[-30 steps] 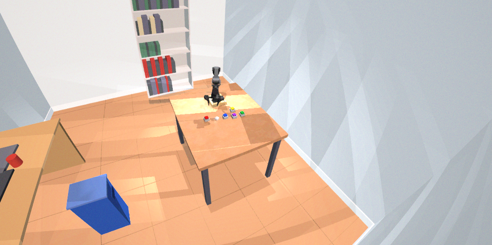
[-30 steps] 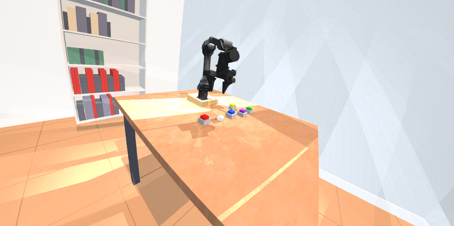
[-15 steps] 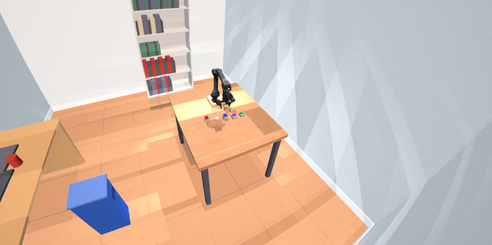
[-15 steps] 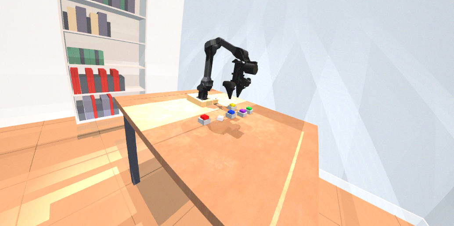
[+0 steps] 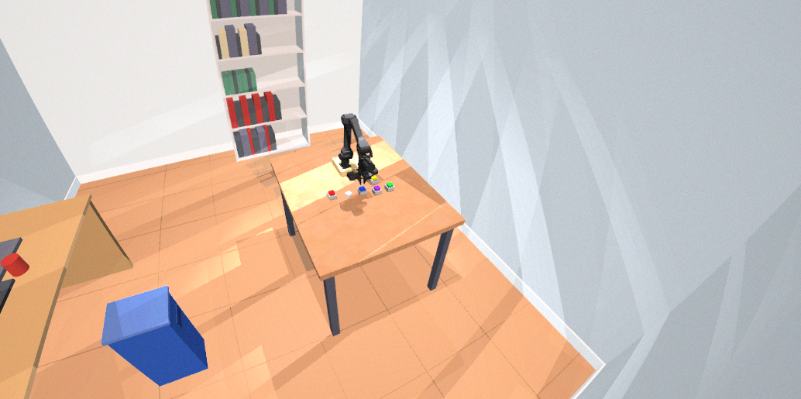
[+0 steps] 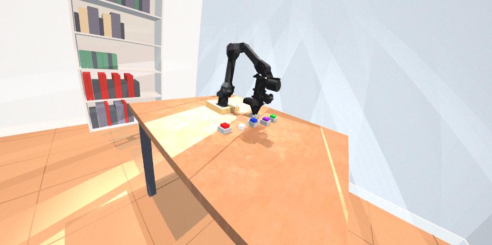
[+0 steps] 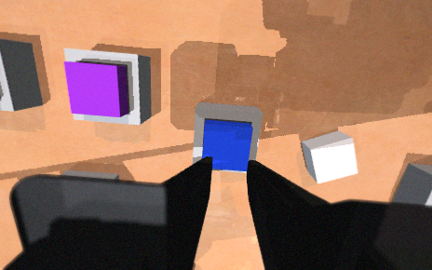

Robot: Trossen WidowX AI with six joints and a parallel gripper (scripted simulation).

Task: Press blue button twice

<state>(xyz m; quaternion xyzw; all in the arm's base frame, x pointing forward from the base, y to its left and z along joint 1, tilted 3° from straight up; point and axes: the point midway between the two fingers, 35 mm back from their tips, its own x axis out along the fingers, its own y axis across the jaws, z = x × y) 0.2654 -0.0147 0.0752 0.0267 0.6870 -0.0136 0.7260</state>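
The blue button lies 3 cm below my gripper tip. From my gripper tip the other things lie so: purple button 9 cm to the left, 4 cm ahead, 3 cm below; then yellow button 12 cm to the left, 7 cm behind, 3 cm below; then white block 9 cm to the right, 6 cm below, 2 cm behind.
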